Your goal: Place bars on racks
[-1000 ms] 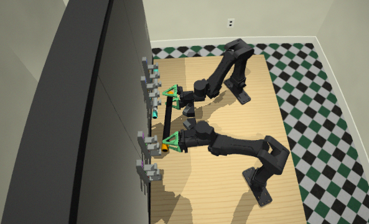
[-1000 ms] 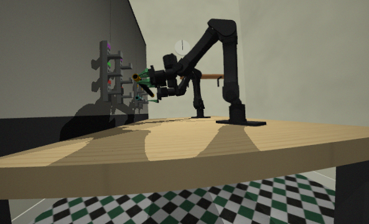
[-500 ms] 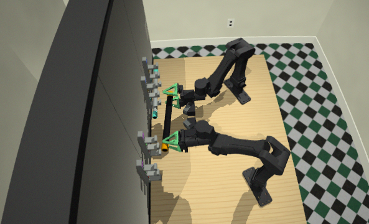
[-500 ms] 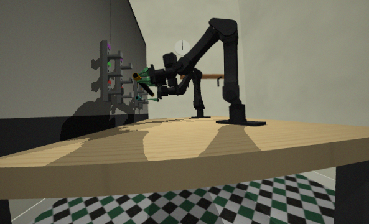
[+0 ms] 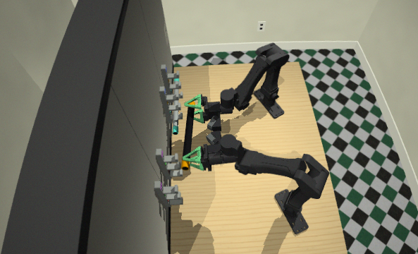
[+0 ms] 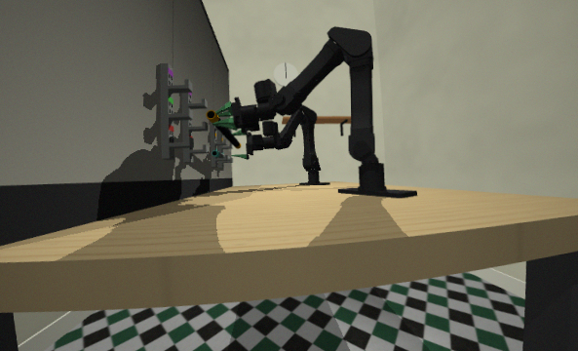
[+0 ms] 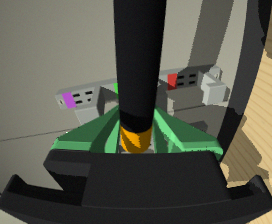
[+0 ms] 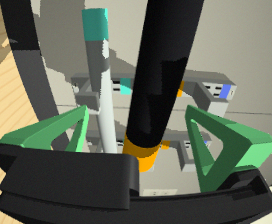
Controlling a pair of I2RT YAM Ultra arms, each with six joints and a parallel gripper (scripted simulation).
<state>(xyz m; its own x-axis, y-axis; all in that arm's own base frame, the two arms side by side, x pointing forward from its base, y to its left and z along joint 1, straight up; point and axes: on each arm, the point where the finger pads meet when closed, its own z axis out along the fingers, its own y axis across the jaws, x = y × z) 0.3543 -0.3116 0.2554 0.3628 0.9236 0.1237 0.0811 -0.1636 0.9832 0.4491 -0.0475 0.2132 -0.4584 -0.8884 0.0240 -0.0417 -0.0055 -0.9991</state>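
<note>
My right hand is 8 cm to the left of the pale bar, 6 cm short of it and 5 cm above it. From my right hand the other things lie so: black bar: 13 cm to the left, 2 cm above.
The black bar lies 10 mm behind my left hand, 130 mm to the right of it and 20 mm below it. The rest, counted from my left hand: pale bar 50 mm ahead, 330 mm to the right, 90 mm below.
</note>
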